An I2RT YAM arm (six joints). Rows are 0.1 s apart.
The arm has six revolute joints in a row. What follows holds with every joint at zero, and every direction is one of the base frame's. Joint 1 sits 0.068 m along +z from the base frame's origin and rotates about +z. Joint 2 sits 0.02 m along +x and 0.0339 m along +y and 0.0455 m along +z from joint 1 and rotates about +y. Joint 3 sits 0.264 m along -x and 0.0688 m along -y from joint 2 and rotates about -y. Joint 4 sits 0.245 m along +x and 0.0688 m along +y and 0.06 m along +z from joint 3 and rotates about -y. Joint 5 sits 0.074 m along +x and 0.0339 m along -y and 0.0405 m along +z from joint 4 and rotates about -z. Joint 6 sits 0.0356 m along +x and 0.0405 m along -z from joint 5 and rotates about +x. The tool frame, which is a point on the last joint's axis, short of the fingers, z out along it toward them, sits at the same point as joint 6; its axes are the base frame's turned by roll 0, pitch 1.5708 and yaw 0 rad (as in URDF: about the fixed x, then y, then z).
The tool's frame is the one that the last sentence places.
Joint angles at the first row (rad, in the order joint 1, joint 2, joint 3, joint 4, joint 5, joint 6):
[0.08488 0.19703 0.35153 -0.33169 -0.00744 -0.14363]
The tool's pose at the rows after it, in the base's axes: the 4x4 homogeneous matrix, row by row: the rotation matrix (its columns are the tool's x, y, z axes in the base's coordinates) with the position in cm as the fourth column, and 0 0 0 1 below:
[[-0.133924 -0.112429 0.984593 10.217], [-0.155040 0.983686 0.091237 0.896], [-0.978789 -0.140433 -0.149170 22.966], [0 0 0 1]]
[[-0.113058 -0.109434 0.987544 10.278], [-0.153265 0.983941 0.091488 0.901], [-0.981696 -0.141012 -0.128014 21.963], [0 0 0 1]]
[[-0.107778 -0.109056 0.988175 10.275], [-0.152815 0.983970 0.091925 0.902], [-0.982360 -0.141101 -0.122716 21.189], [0 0 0 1]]
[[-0.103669 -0.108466 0.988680 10.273], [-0.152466 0.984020 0.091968 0.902], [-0.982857 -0.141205 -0.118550 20.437], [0 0 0 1]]
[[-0.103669 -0.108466 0.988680 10.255], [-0.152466 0.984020 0.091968 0.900], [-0.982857 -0.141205 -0.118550 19.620], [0 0 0 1]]
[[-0.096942 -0.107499 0.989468 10.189], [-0.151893 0.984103 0.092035 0.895], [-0.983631 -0.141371 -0.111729 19.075], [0 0 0 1]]
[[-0.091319 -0.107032 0.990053 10.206], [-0.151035 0.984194 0.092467 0.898], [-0.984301 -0.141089 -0.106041 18.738], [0 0 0 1]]
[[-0.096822 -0.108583 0.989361 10.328], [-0.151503 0.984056 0.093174 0.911], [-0.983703 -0.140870 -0.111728 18.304], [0 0 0 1]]
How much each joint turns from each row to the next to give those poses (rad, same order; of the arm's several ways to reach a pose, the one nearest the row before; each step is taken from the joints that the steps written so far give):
[0.00002 -0.04158 -0.06446 0.05033 0.00002 0.00001]
[-0.00003 -0.03241 -0.04885 0.03781 -0.00003 -0.00001]
[-0.00002 -0.02517 -0.03242 0.01259 -0.00039 0.00000]
[0.00003 -0.02514 -0.03088 0.00994 0.00002 0.00000]
[-0.00007 -0.02827 -0.03130 0.00303 -0.00007 0.00000]
[0.00009 -0.02901 -0.02288 0.00074 0.00009 0.00001]
[0.00003 -0.01370 -0.01528 0.00730 -0.00035 0.00038]
[-0.00002 -0.00003 -0.01561 0.00985 -0.00078 0.00000]

